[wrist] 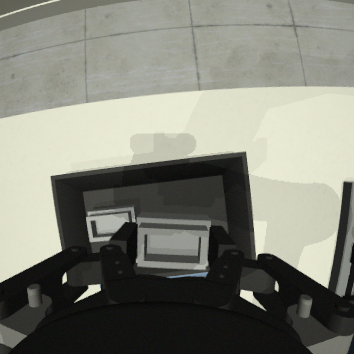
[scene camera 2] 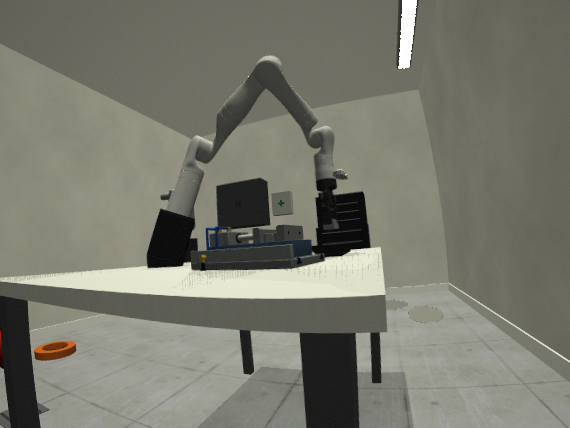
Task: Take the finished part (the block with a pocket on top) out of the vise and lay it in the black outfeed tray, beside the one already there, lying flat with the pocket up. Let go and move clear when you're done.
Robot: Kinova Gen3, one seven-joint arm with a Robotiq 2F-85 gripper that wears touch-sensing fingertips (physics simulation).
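My gripper (scene camera 2: pixel 330 219) (wrist: pixel 172 240) points down and is shut on the finished part, a grey block (scene camera 2: pixel 331 226) (wrist: pixel 173 259) with a rectangular pocket facing up toward the wrist camera. The block is held above the black outfeed tray (scene camera 2: pixel 340 251) (wrist: pixel 236 192), apart from it in the scene view. In the wrist view the other finished part (wrist: pixel 111 224) lies in the tray at the left, pocket up, just left of my left finger. The near side of the tray is hidden behind the gripper. The vise (scene camera 2: pixel 290 233) shows in the scene view, left of the gripper.
The vise stands on a blue and grey base (scene camera 2: pixel 245 256) on the white table (scene camera 2: pixel 340 285). Part of that base's edge (wrist: pixel 342 240) shows at the right of the wrist view. A sliver of blue plate (wrist: pixel 187 275) shows below the held block. A black drawer cabinet (scene camera 2: pixel 352 220) stands behind the gripper.
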